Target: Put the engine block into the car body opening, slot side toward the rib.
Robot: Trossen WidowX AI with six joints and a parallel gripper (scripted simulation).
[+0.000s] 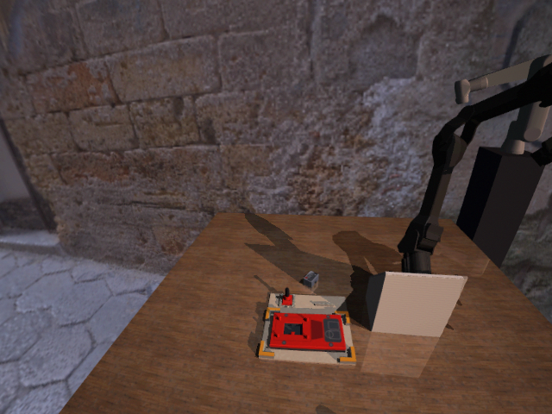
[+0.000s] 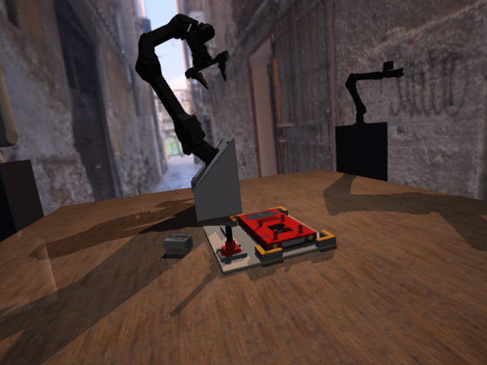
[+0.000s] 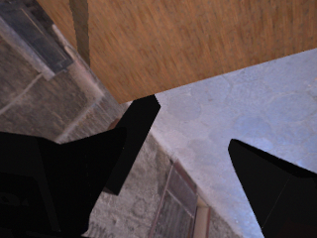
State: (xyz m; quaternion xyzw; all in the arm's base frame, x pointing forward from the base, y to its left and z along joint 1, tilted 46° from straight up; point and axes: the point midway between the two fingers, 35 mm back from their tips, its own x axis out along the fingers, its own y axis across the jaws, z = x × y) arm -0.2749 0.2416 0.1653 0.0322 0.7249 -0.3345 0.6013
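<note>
Right now my gripper tip is 56 cm short of the grey engine block, 43 cm above it and 17 cm to the left of it. From my gripper tip the other things lie so: grey base plate (56 cm ahead, 43 cm below, 2 cm to the left).
</note>
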